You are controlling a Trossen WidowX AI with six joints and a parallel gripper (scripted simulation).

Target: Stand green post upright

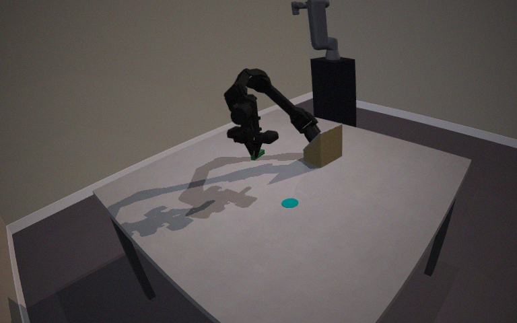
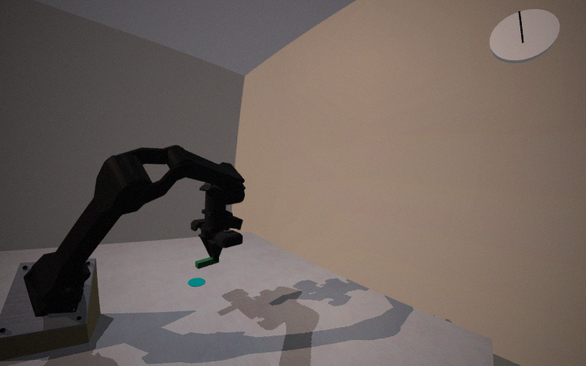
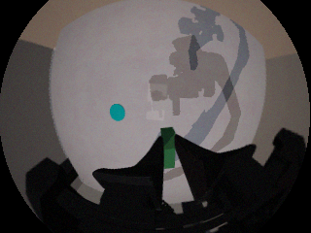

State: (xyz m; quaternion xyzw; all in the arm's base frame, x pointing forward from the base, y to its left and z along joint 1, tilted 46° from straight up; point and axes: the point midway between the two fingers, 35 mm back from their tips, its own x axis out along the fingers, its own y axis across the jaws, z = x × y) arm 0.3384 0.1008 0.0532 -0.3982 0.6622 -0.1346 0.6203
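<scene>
Right now my gripper tip is 15 cm to the right of the cyan circle, 15 cm above it and 4 cm past it. From my gripper tip the other things lie so: green post: 2 cm behind, 1 cm to the right.
</scene>
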